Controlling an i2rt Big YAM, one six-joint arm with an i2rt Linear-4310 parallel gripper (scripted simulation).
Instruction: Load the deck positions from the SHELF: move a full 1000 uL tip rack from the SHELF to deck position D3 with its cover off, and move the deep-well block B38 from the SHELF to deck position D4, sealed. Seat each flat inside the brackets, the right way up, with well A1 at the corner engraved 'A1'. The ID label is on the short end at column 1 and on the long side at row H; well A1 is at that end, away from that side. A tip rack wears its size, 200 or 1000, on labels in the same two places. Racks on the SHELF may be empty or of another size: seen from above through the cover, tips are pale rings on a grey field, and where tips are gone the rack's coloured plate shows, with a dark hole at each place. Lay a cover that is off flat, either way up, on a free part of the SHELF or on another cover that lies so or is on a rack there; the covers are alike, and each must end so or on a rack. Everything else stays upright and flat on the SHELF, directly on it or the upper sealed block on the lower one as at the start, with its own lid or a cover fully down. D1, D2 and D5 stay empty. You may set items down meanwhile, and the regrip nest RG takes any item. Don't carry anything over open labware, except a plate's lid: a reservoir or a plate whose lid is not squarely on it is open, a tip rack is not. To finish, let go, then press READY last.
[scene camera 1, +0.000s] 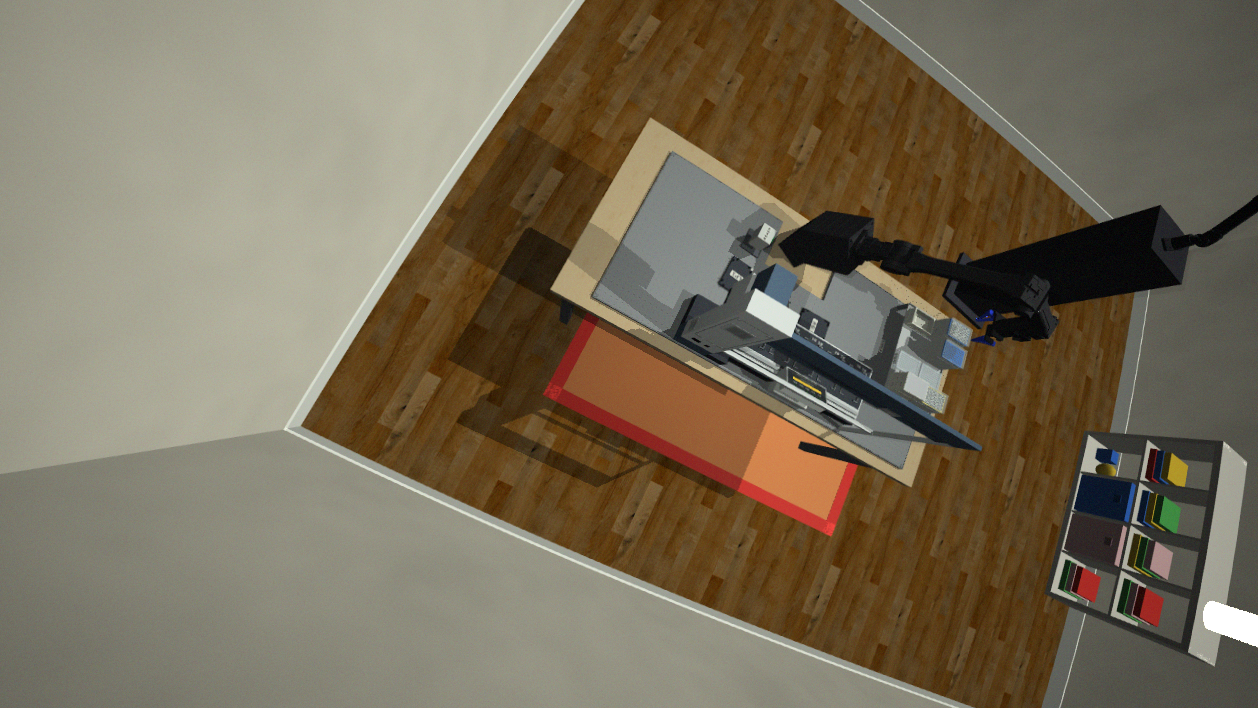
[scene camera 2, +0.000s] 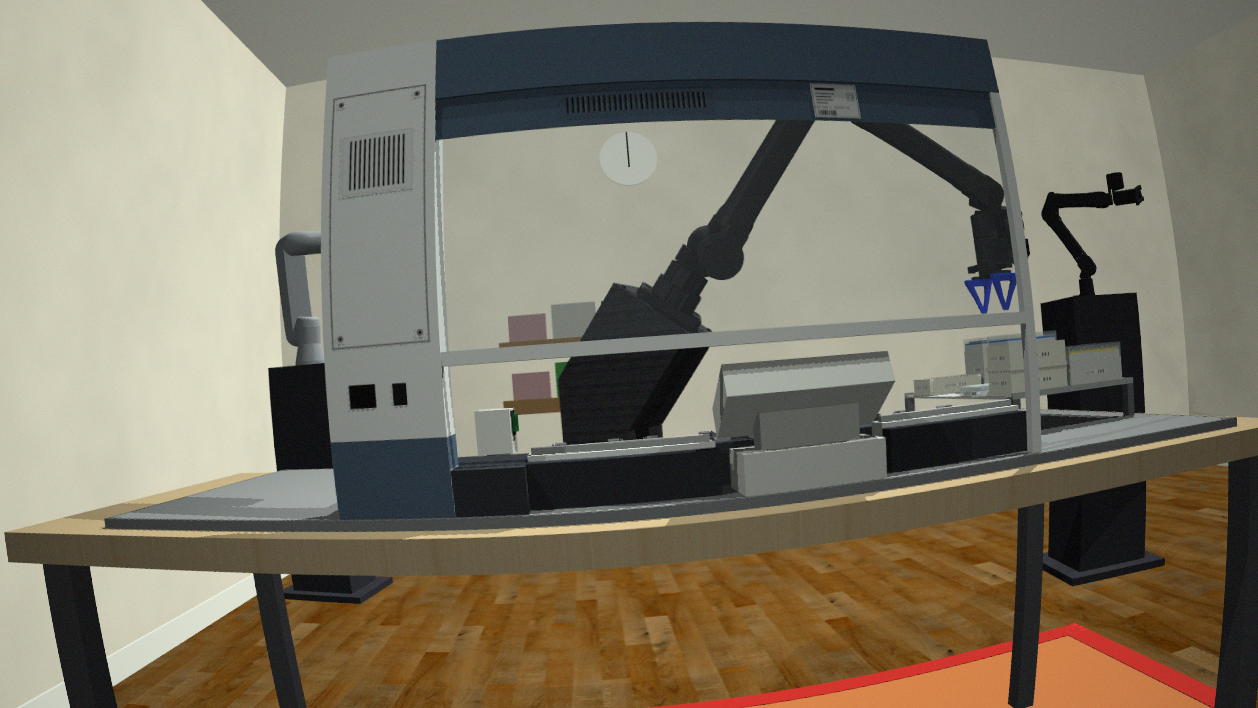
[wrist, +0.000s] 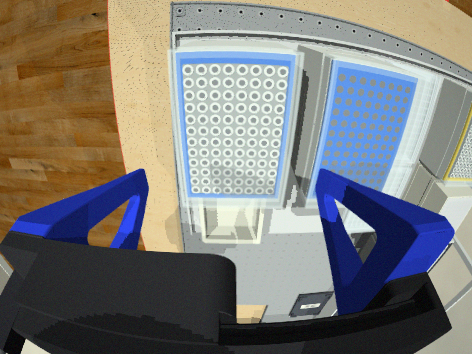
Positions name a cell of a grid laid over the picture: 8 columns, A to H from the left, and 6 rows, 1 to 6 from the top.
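Observation:
You'd find my gripper (scene camera 1: G3) and (wrist: D4) here, and there's a pale reservoir (scene camera 2: F4) and (wrist: D4) as well. I see a white sealed deep-well block (wrist: H4), and a white sealed deep-well block (scene camera 2: G4) too. There's a clear tip-rack cover (wrist: D2), and also a clear tip-rack cover (scene camera 2: G3). The clear front panel (scene camera 2: D2) and (scene camera 1: E4) is in sight, and so are a crossbar (scene camera 2: E3) and a grey column (scene camera 2: C4).

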